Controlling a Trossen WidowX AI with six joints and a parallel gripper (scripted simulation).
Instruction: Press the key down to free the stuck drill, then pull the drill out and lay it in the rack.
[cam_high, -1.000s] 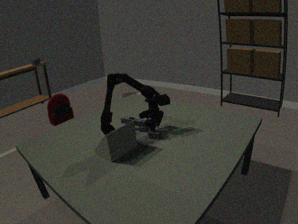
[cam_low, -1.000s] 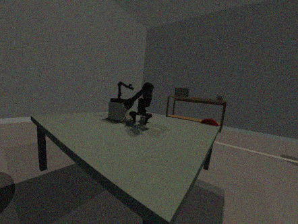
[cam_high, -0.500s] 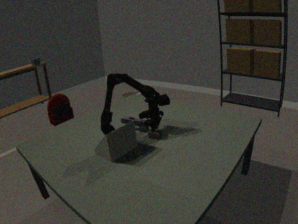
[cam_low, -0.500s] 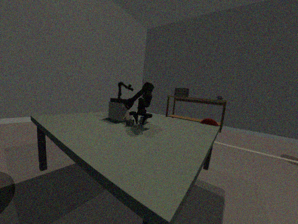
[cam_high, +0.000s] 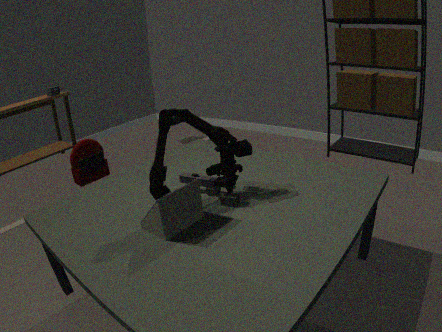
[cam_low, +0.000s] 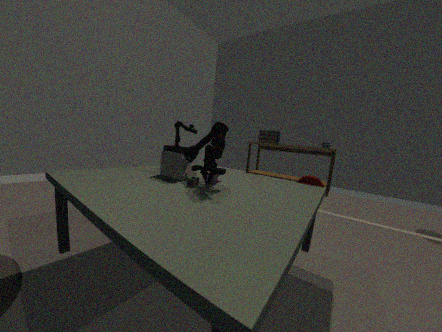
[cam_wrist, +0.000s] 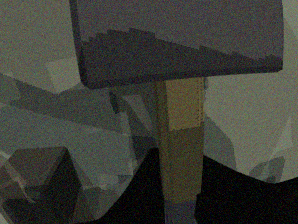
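Right now the drill is 10 mm behind my gripper tip, 40 mm to the left of it and 40 mm above it. The rest, counted from my gripper tip: grey fixture block (30 mm behind, 140 mm to the left, 40 mm above); rack (70 mm behind, 40 mm to the right, 10 mm above); key (30 mm behind, 160 mm to the left, 40 mm above).
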